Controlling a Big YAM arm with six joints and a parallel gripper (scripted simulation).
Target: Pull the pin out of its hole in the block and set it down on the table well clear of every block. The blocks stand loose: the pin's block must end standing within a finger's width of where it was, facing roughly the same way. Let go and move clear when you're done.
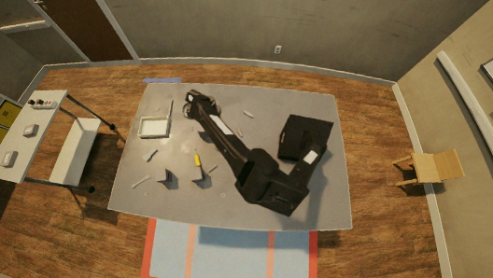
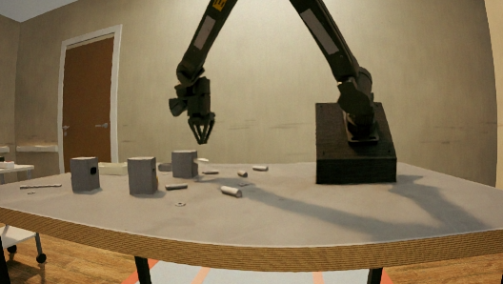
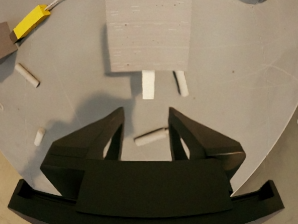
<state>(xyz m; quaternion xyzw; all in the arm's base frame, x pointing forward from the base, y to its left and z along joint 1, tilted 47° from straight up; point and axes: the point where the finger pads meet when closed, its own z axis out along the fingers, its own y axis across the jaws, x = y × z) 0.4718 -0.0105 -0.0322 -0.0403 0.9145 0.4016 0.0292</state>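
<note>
Now: the white pin 6 cm below my hand and 2 cm ahead of it. From my hand the other things lie so: white tray (39 cm ahead, 10 cm below, 2 cm to the left).
</note>
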